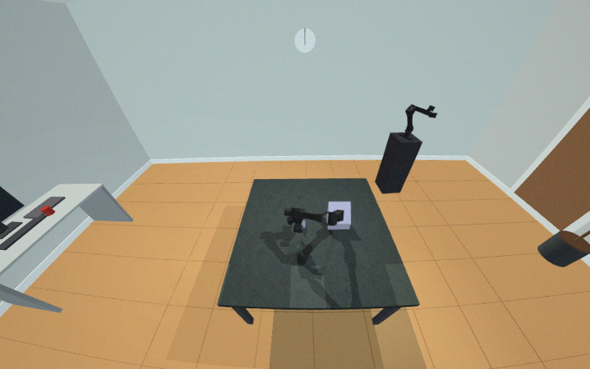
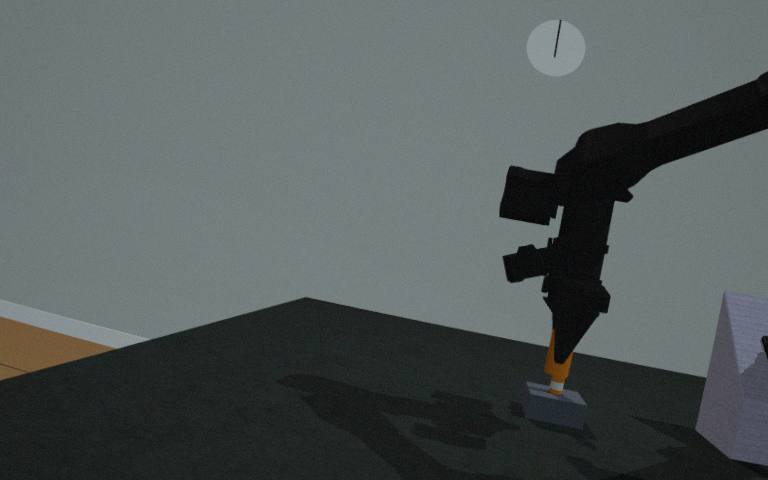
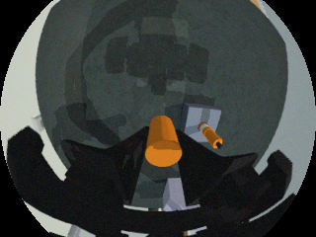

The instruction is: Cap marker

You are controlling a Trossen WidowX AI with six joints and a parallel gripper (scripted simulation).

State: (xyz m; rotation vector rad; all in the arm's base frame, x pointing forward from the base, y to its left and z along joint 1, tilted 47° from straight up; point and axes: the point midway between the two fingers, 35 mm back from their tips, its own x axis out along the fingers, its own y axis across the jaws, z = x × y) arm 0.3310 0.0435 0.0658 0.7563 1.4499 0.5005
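My gripper tip is now 3 cm past the grey holder block, 8 cm to the left of it and 7 cm above it. Round my gripper tip: marker cap (1 cm above).
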